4 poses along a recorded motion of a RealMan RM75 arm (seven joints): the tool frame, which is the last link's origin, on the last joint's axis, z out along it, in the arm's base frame.
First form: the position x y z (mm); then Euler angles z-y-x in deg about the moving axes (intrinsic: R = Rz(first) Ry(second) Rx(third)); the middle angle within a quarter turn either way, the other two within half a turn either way.
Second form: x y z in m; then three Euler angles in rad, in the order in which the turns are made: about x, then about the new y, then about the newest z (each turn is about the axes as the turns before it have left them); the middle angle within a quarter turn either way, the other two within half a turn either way. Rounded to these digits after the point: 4 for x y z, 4 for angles.
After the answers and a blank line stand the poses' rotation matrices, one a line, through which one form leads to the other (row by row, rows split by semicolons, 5 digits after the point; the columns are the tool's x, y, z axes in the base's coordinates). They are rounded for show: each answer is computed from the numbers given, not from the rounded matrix.
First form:
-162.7 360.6 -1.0 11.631 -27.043 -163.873
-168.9 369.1 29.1 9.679 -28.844 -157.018
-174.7 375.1 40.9 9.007 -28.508 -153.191
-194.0 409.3 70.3 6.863 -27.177 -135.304
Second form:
-0.1627 0.3606 -0.0010 -2.7432 0.3809 -0.3489
-0.1689 0.3691 0.0291 -2.6236 0.3813 -0.3756
-0.1747 0.3751 0.0409 -2.5631 0.3577 -0.3856
-0.1940 0.4093 0.0703 -2.2799 0.2406 -0.4289

0.87238 0.31737 0.37180; 0.17957 -0.91546 0.36012; 0.45466 -0.24740 -0.85562
0.86347 0.34046 0.37217; 0.14727 -0.87585 0.45956; 0.48243 -0.34200 -0.80641
0.86791 0.35234 0.35012; 0.13757 -0.84781 0.51215; 0.47728 -0.39633 -0.78430
0.88323 0.40389 0.23830; 0.10630 -0.66737 0.73710; 0.45674 -0.62570 -0.63237

